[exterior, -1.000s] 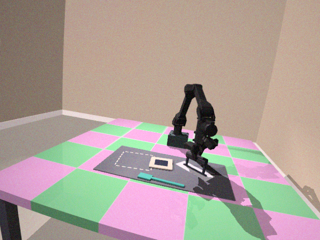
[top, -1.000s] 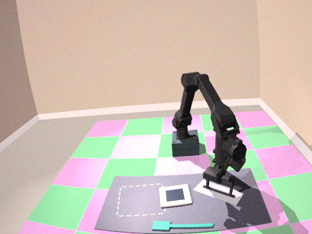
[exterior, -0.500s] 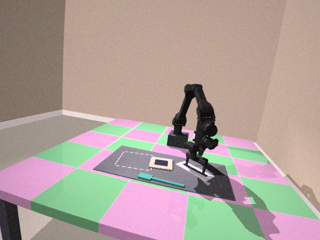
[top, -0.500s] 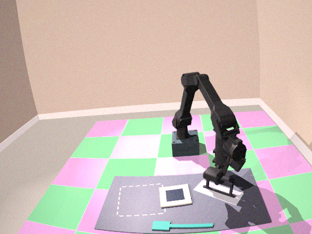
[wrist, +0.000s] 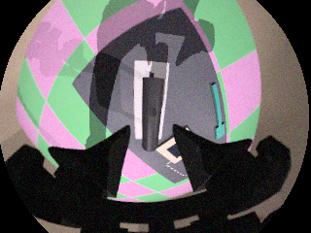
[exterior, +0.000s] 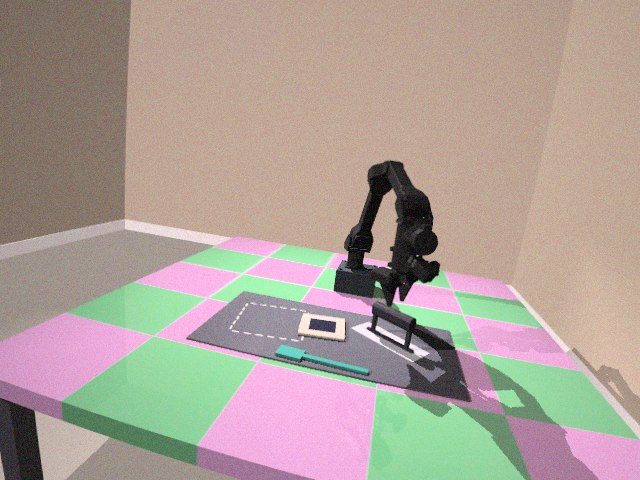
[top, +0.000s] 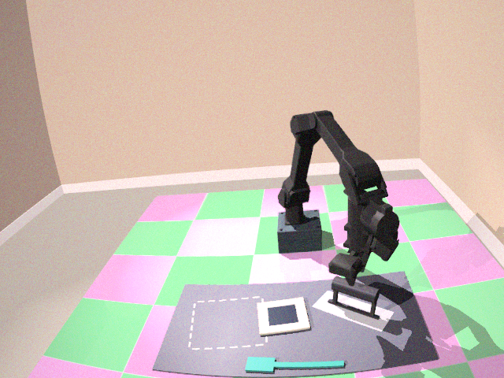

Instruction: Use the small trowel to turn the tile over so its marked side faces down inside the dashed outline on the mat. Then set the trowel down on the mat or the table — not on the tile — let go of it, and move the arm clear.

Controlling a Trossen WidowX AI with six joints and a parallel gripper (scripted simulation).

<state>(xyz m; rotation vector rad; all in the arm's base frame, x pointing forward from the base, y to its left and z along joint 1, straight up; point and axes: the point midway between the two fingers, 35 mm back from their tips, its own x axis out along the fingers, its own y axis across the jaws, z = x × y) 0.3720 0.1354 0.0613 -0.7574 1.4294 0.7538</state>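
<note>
Now: the trowel 7 cm below my gripper tip, 2 cm to the right of it and 1 cm behind it. From my gripper tip the other things lie so: teal flat tool: 17 cm to the right, 17 cm ahead, 10 cm below; grey mat: 15 cm to the right, 12 cm below, 3 cm ahead; tile: 18 cm to the right, 10 cm below.
</note>
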